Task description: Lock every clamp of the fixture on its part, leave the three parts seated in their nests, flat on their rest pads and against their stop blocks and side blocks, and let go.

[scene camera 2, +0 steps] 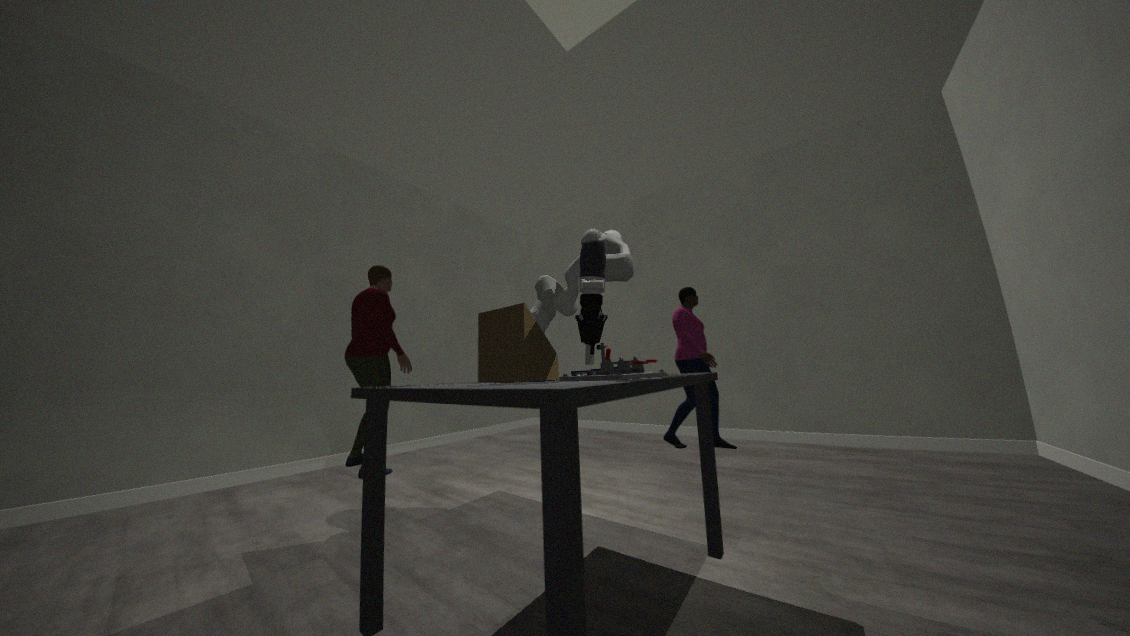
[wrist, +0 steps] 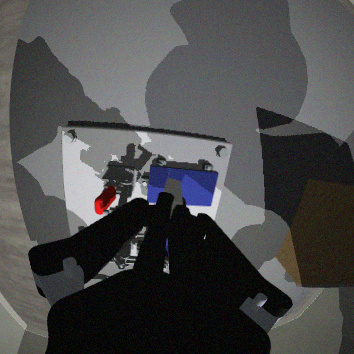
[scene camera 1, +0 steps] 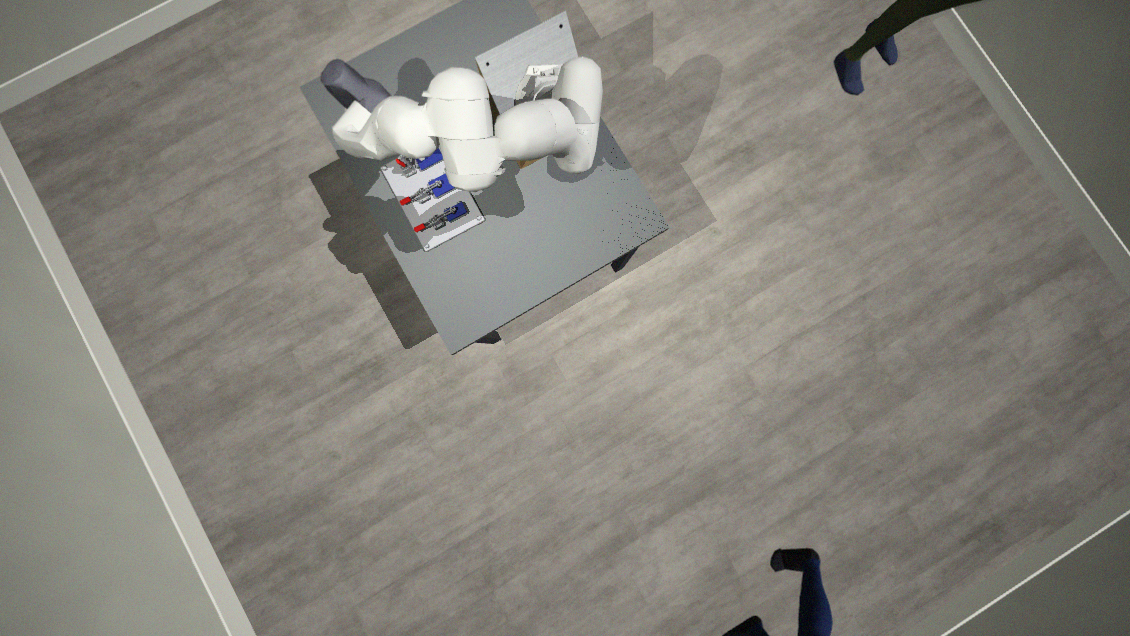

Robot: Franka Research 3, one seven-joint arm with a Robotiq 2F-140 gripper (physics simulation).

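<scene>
The fixture plate (scene camera 1: 444,237) (wrist: 75,180) carries three blue parts and three red-handled clamps. In scene camera 1, the near part (scene camera 1: 457,210) and middle part (scene camera 1: 442,186) have clamp arms reaching over them; their handles (scene camera 1: 419,228) (scene camera 1: 405,200) point outward. The far part (scene camera 1: 430,160) (wrist: 200,190) is partly hidden by the arm, and its clamp handle (scene camera 1: 400,162) (wrist: 105,200) looks short from above. Scene camera 2 shows one handle (scene camera 2: 608,353) upright and another (scene camera 2: 648,361) lying low. My gripper (scene camera 2: 589,361) (wrist: 170,189) is shut and empty, fingertips over the far part. Contact and exact seating cannot be told.
A brown block-shaped object (scene camera 2: 502,347) (wrist: 325,235) stands on the table (scene camera 1: 537,244) beside the fixture. The arm (scene camera 1: 462,118) covers part of the fixture from above. The robot's base plate (scene camera 1: 521,51) is at the back. Two people (scene camera 2: 371,323) (scene camera 2: 689,331) are beyond the table.
</scene>
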